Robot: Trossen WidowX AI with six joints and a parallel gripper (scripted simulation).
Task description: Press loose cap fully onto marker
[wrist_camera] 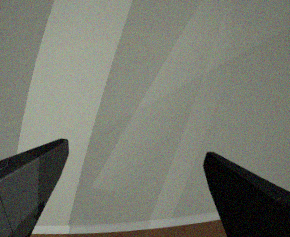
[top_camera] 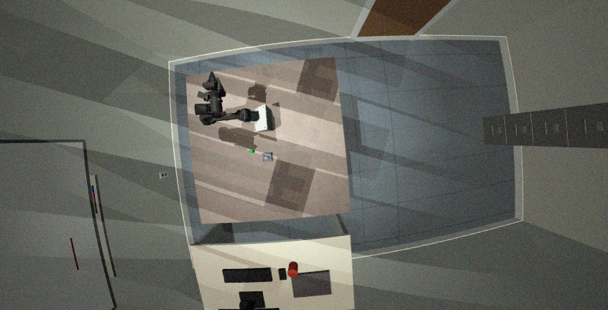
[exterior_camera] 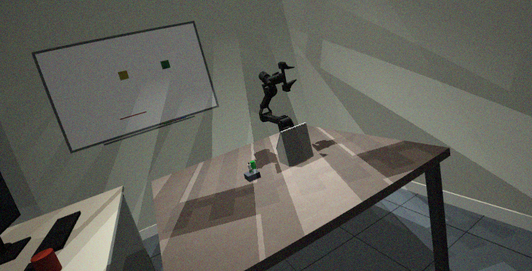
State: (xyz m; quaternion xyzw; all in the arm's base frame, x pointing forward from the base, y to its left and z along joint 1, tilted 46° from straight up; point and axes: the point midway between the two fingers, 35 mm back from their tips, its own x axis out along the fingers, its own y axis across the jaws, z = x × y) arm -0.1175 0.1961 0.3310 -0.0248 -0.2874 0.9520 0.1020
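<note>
Right now my gripper tip is 440 mm short of the green marker cap, 40 mm to the left of it and 460 mm above it.
</note>
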